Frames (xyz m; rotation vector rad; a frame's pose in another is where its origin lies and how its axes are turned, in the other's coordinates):
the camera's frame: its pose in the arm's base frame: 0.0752 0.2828 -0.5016 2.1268 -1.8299 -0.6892
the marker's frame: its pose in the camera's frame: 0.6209 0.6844 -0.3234 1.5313 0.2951 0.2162
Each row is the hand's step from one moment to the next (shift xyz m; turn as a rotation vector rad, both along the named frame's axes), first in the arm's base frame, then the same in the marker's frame.
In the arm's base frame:
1: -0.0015 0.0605 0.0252 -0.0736 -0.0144 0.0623
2: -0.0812 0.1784 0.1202 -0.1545 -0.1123 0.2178
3: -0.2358 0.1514 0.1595 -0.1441 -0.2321 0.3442
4: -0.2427 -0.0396 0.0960 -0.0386 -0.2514 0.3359
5: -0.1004 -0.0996 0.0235 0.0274 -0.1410 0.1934
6: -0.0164 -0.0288 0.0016 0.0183 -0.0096 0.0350
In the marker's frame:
1: -0.0590 -0.0168 -0.0233 0.0270 -0.0151 -0.0925
2: -0.1609 -0.0480 -0.1571 0.1398 -0.1106 -0.2284
3: -0.1094 -0.0018 -0.3033 0.2593 -0.2308 -0.2694
4: 0.0789 0.0437 -0.2481 0.2619 -0.2805 -0.1740
5: 0.1145 0.0266 -0.0821 0.1394 -0.1874 -0.0592
6: 0.0310 0.0055 -0.0104 0.0074 -0.0399 -0.0018

